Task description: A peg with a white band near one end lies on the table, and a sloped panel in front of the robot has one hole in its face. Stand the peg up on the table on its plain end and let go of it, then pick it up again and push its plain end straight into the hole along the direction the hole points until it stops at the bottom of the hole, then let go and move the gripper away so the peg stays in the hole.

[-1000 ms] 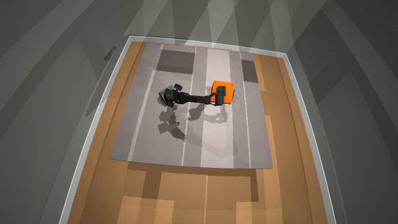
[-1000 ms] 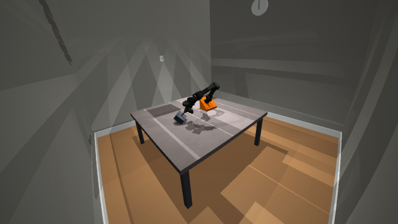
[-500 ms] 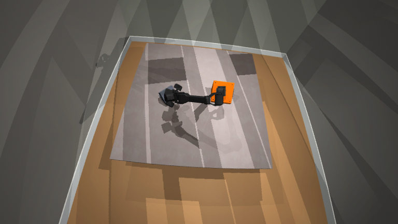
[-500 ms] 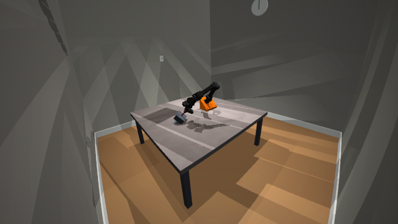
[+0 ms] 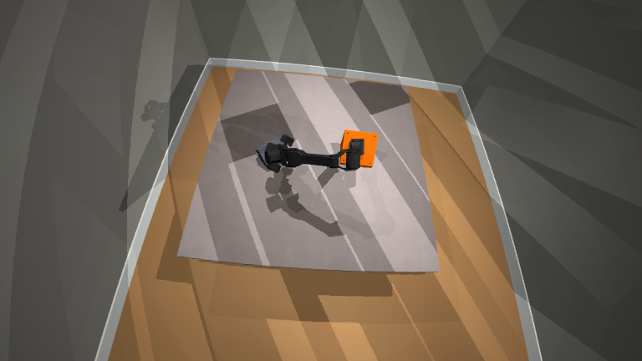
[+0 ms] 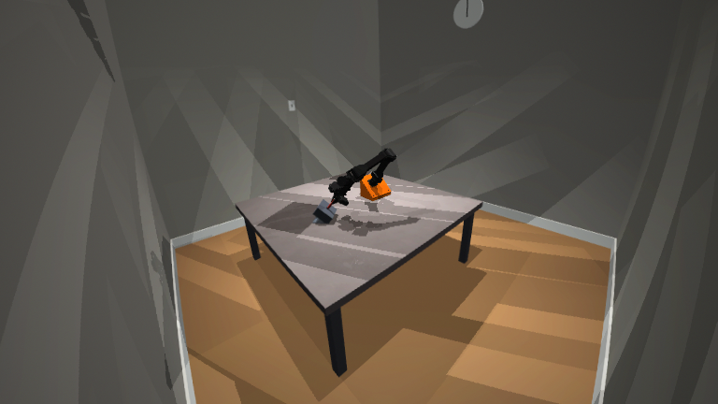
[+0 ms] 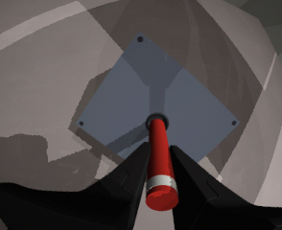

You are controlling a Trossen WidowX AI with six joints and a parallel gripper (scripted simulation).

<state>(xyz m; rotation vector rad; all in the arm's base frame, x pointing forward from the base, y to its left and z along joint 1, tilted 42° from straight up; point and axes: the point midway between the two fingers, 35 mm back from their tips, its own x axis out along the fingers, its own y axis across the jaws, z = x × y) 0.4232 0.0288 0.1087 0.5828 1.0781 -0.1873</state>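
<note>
My gripper tip is now 6 cm above the sloped grey-blue panel, 4 cm to the left of it and 3 cm short of it. From my gripper tip the other things lie so: red peg: 1 cm to the left, 1 cm behind, 1 cm above.
</note>
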